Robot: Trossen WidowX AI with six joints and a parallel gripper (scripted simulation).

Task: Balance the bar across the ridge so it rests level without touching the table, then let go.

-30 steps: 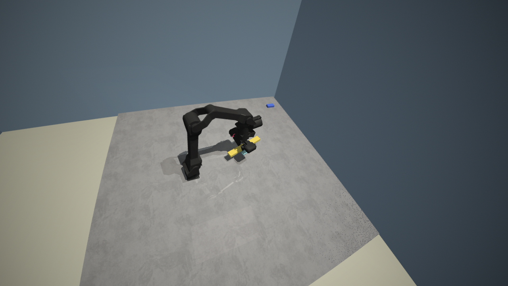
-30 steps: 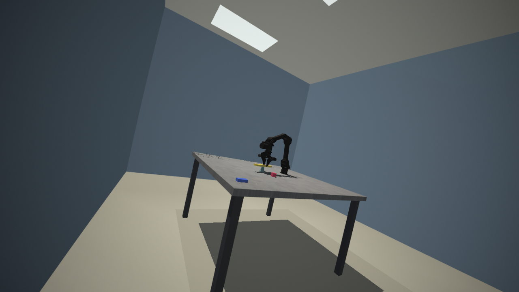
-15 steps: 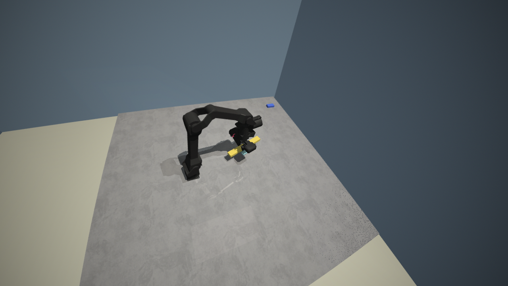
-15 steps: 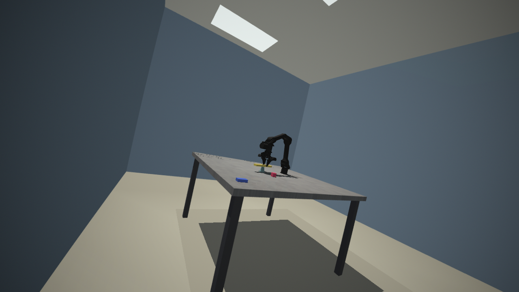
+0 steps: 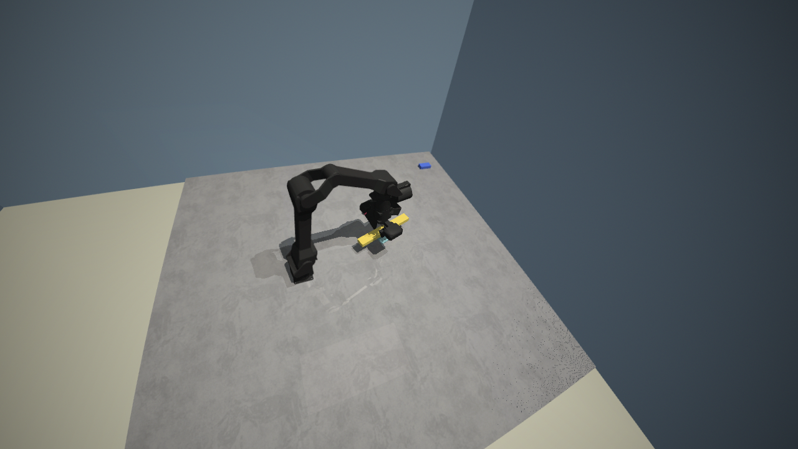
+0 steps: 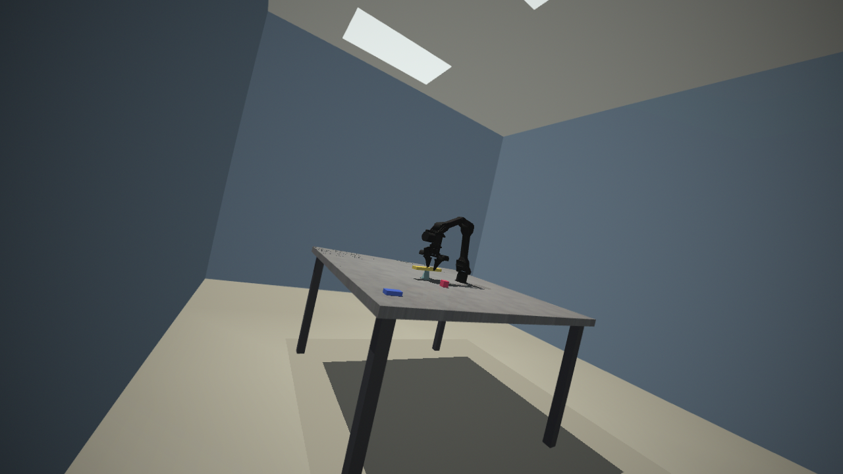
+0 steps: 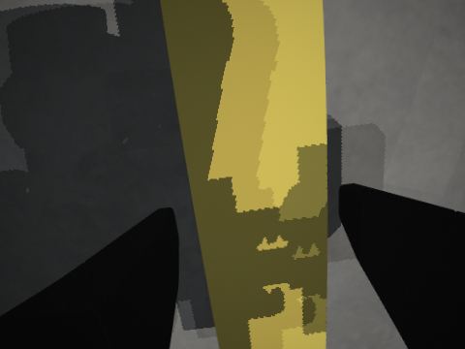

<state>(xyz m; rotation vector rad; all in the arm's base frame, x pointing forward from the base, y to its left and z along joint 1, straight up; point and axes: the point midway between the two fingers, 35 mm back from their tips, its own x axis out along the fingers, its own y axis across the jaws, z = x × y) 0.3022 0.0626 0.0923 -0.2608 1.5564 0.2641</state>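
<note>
Right now my gripper tip is 3 cm short of the yellow bar and 1 cm to the right of it. Also, from my gripper tip: blue block (44 cm to the left, 44 cm ahead, 5 cm below); then red block (17 cm to the left, 4 cm below, 1 cm ahead).
</note>
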